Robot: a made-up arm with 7 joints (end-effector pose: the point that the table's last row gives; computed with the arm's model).
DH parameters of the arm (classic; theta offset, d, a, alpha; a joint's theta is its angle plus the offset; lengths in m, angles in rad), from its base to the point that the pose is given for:
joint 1: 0 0.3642 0 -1.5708
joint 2: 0 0 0 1.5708
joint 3: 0 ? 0.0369 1.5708
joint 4: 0 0 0.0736 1.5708
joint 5: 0 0.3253 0 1.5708
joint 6: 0 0 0.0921 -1.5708
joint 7: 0 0.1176 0 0
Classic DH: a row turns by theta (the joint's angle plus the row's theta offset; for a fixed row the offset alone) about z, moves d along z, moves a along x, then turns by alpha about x.
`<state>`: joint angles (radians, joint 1 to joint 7).
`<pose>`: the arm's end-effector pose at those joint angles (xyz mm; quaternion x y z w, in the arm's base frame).
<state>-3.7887 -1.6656 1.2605 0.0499 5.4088 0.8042 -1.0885</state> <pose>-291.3 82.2 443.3 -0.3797 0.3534 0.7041 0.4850</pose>
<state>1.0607 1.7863 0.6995 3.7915 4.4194 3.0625 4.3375</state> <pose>309.2 169.9 372.2 -0.5947 -0.5500 0.5862 0.0163</pose>
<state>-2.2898 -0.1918 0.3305 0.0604 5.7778 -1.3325 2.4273</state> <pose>-38.1 -258.9 335.5 0.2117 0.6945 -0.6361 0.2611</pose>
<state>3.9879 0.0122 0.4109 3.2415 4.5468 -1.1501 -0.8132</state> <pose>145.0 -9.0 829.6 -0.1248 0.5217 -0.5269 0.6593</pose>
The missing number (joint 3, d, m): 0.1814
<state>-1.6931 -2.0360 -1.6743 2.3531 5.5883 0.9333 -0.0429</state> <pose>-276.6 495.5 66.8 -0.5651 -0.6670 0.3874 0.2928</pose>
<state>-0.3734 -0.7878 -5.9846 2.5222 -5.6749 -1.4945 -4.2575</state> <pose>-302.8 56.7 741.6 0.4125 -0.5401 -0.1514 0.7178</pose>
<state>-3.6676 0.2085 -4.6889 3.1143 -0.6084 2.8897 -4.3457</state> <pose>-164.6 16.4 756.6 0.6765 0.7300 -0.0815 0.0525</pose>
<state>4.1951 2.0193 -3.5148 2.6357 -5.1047 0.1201 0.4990</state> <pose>-196.8 -603.0 208.0 0.6647 -0.0692 -0.2382 0.7047</pose>
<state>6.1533 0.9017 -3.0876 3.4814 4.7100 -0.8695 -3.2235</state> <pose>438.8 -199.9 537.2 0.6299 0.1187 0.2888 0.7112</pose>
